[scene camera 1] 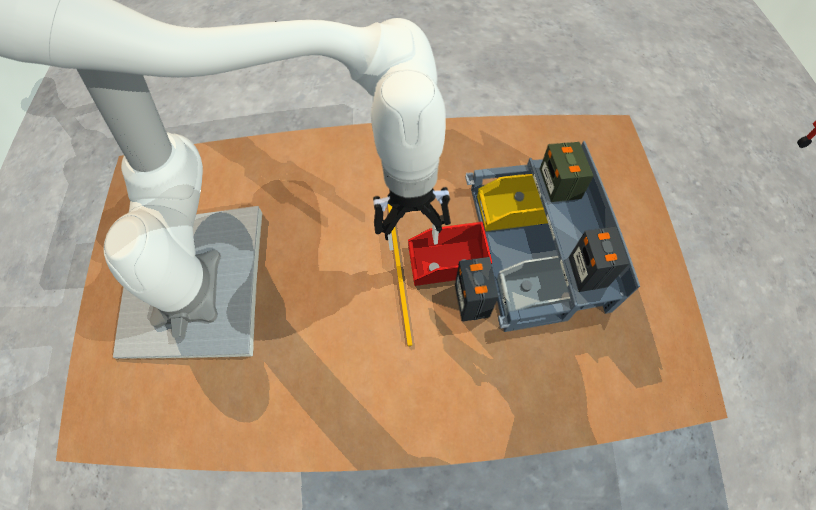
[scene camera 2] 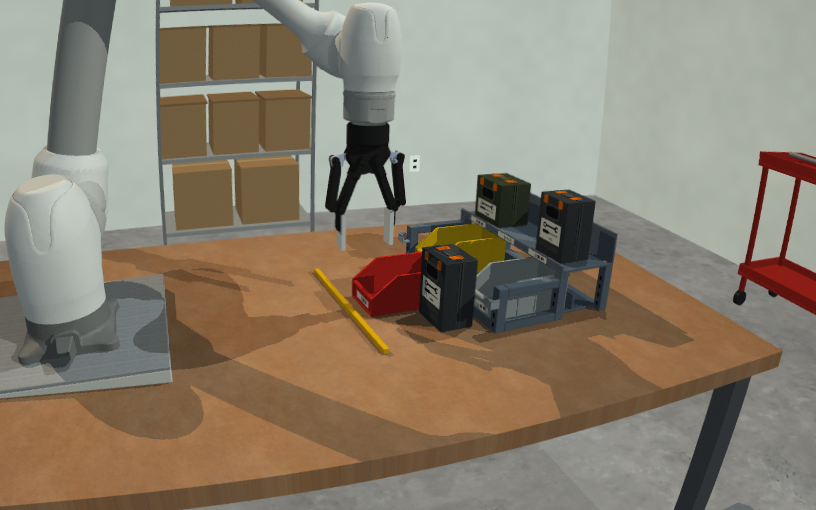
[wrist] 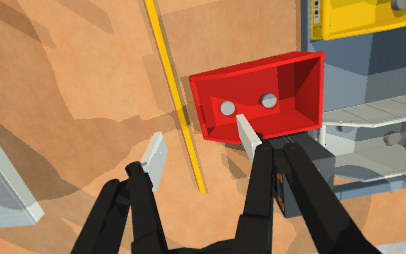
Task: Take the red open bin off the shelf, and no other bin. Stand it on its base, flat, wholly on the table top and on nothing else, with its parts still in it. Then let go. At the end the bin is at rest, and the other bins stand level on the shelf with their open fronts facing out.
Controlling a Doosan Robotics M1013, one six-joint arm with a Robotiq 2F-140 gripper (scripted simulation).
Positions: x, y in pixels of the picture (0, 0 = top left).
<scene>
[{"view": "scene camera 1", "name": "my gripper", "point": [412, 241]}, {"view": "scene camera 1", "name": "red open bin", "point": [466, 241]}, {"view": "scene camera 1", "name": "grey bin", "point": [548, 282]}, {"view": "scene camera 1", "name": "dark grey case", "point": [475, 285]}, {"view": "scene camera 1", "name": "olive green case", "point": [566, 172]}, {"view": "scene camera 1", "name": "dark case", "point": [599, 257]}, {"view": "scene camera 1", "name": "yellow bin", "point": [502, 208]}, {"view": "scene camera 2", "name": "my gripper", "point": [364, 245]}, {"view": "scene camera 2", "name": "red open bin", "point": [391, 284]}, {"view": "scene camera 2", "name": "grey bin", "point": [523, 269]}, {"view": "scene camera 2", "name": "dark grey case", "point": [448, 274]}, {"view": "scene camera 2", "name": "olive green case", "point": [503, 202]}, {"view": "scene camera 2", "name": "dark case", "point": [565, 223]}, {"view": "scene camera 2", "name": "yellow bin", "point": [466, 237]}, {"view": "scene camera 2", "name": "yellow bar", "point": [364, 326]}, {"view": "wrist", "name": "my gripper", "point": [200, 134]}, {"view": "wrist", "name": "red open bin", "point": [297, 83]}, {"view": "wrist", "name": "dark grey case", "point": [324, 160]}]
</scene>
